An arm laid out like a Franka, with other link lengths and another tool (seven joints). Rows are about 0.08 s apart.
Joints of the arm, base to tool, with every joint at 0 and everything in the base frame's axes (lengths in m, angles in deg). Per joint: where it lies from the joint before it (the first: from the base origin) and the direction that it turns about. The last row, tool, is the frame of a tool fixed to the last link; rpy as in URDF.
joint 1: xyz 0 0 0.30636 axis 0 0 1
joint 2: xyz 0 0 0 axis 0 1 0
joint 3: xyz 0 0 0.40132 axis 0 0 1
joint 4: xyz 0.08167 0 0 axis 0 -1 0
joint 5: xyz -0.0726 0 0.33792 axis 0 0 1
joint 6: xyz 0 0 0 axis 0 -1 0
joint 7: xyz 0.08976 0 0 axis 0 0 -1
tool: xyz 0.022 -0.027 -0.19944 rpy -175 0 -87.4
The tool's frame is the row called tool.
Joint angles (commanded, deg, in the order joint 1, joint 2, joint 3, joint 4, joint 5, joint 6, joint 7), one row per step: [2.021 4.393 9.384 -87.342 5.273 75.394 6.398]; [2.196 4.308 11.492 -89.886 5.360 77.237 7.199]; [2.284 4.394 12.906 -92.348 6.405 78.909 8.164]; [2.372 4.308 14.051 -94.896 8.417 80.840 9.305]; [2.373 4.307 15.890 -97.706 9.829 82.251 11.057]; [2.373 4.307 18.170 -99.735 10.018 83.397 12.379]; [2.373 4.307 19.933 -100.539 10.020 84.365 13.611]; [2.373 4.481 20.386 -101.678 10.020 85.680 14.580]
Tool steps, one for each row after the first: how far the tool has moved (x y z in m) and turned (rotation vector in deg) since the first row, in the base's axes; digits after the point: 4 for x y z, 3 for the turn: [-0.0049 0.0188 -0.0147 -0.156 0.663 1.348]; [-0.0103 0.0342 -0.0306 0.447 1.815 1.681]; [-0.0172 0.0506 -0.0452 1.888 2.923 1.345]; [-0.0290 0.0681 -0.0624 2.287 4.806 1.079]; [-0.0396 0.0846 -0.0745 1.759 5.824 1.878]; [-0.0451 0.0976 -0.0787 1.401 5.763 2.321]; [-0.0462 0.1005 -0.0866 1.086 5.825 1.640]
